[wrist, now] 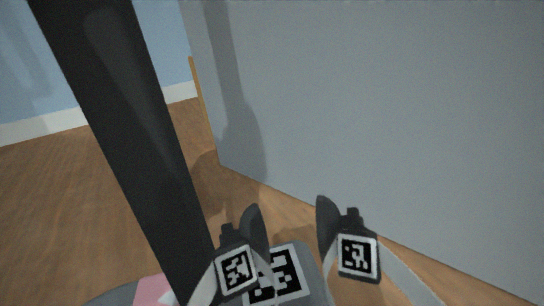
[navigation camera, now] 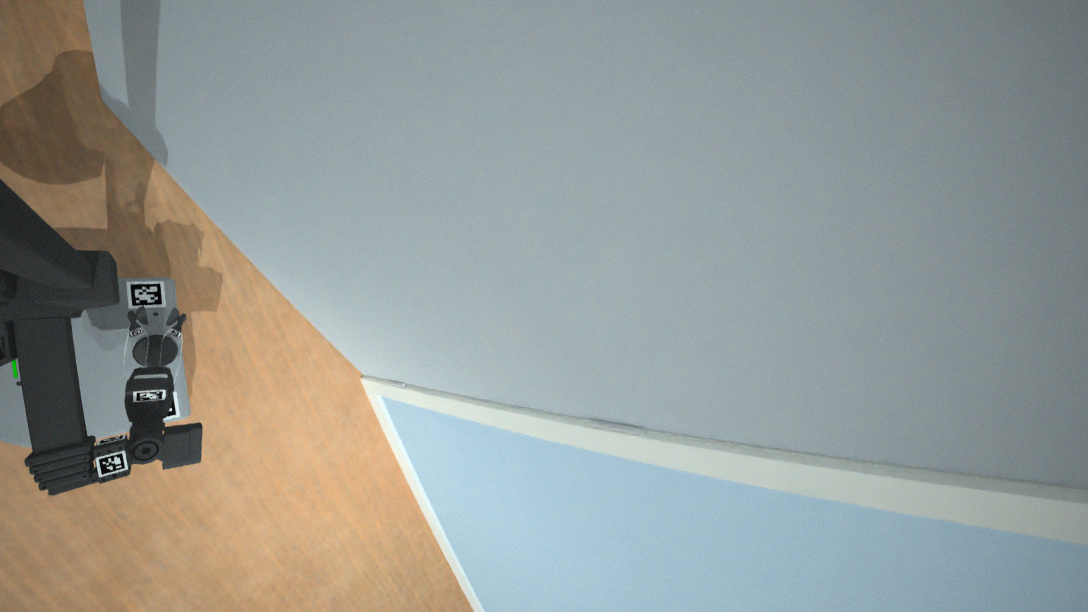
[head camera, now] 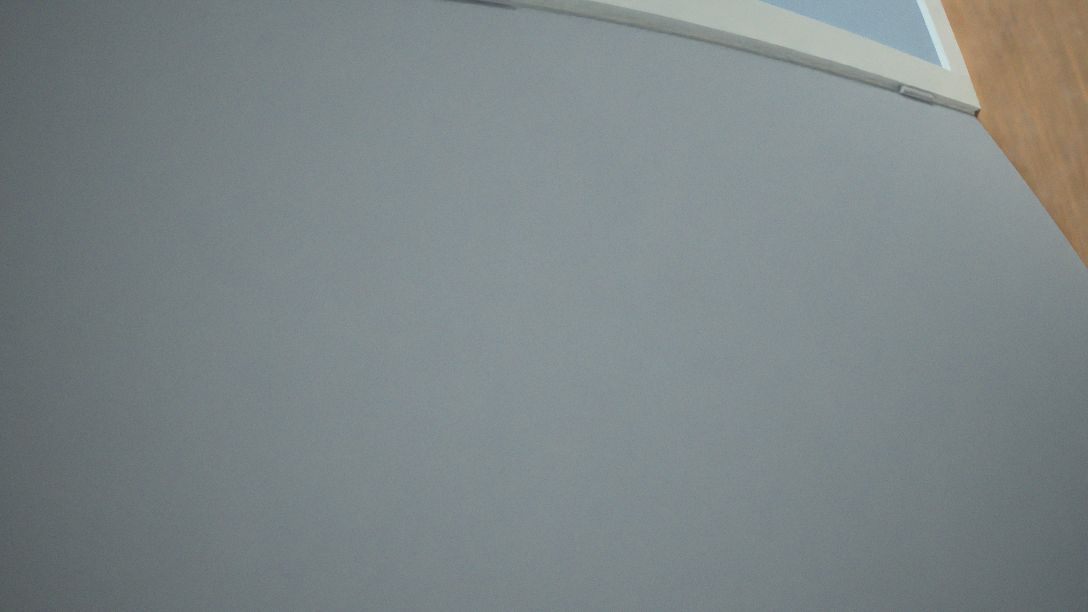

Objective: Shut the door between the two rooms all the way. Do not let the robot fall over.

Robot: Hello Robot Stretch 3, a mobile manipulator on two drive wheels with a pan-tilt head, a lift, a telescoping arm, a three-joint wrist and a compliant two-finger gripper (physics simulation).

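Seen in the pictures: gripper, between the fingertips: (navigation camera: 159,307); robot's base, origin of its link: (navigation camera: 154,348).
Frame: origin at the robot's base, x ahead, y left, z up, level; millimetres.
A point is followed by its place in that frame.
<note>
The grey door (head camera: 532,304) {x 368, y 34, z 1075 mm} (navigation camera: 608,228) {x 309, y 115, z 1125 mm} (wrist: 400,100) fills most of the head view and the upper right of the navigation and wrist views. One side meets the cream door frame (head camera: 836,62) {x 524, y -205, z 500 mm} (navigation camera: 760,469) {x 529, y -227, z 1250 mm}, where hinges show. The door stands at an angle from the blue wall. Its handle does not show. My gripper (navigation camera: 158,314) {x 17, y 95, z 256 mm} (wrist: 289,220) {x 17, y 95, z 256 mm} is open and empty, its fingers apart above my base (navigation camera: 98,365) {x -85, y -15, z 160 mm}. It is apart from the door, whose bottom edge runs beyond the fingertips in the wrist view.
The blue wall (head camera: 859,19) {x 562, y -298, z 359 mm} (navigation camera: 608,548) {x 638, y -567, z 940 mm} lies beyond the frame. Wood floor (navigation camera: 304,494) {x 290, y -550, z 1 mm} (wrist: 60,200) lies beside the door. A thin tan strip (wrist: 200,94) shows at the door's free edge. My black mast (wrist: 135,150) crosses the wrist view. My shadow falls on floor and door.
</note>
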